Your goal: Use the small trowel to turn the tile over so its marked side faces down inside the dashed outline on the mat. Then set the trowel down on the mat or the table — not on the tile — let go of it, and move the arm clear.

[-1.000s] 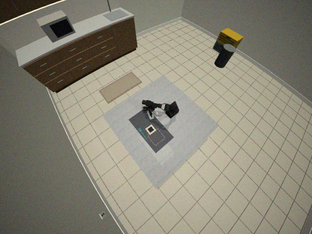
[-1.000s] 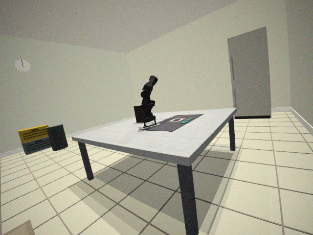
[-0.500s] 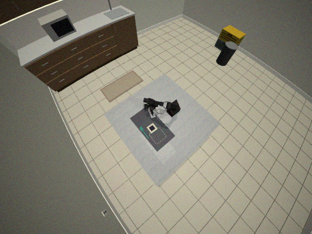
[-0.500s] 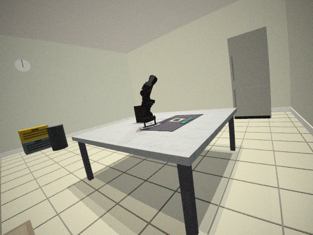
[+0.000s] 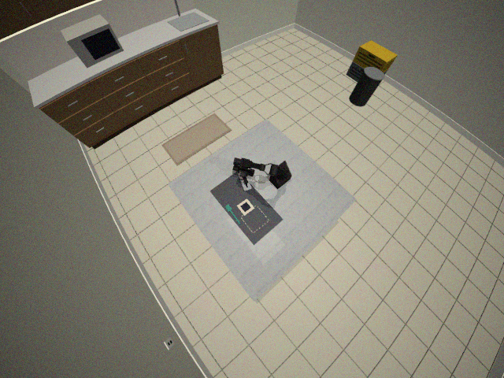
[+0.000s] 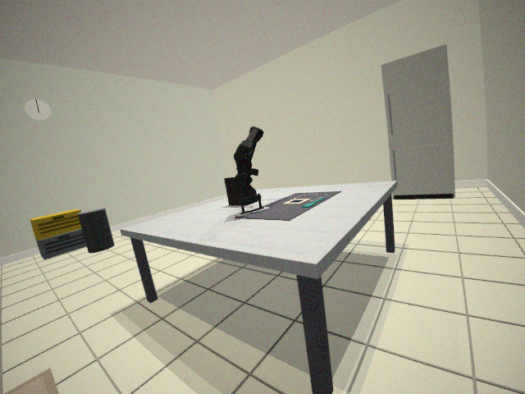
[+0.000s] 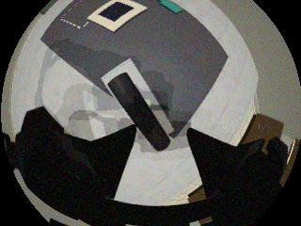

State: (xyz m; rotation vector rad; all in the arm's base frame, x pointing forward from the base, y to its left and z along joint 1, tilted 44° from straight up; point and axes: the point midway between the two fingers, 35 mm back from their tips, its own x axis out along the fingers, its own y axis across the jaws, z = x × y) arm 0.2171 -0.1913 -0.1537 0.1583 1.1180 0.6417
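The trowel is 70 mm below my gripper tip, 40 mm to the left of it and 10 mm ahead of it. The rest, counted from my gripper tip: teal strip (310 mm ahead, 150 mm to the left, 100 mm below); then tile (210 mm to the left, 190 mm ahead, 100 mm below).
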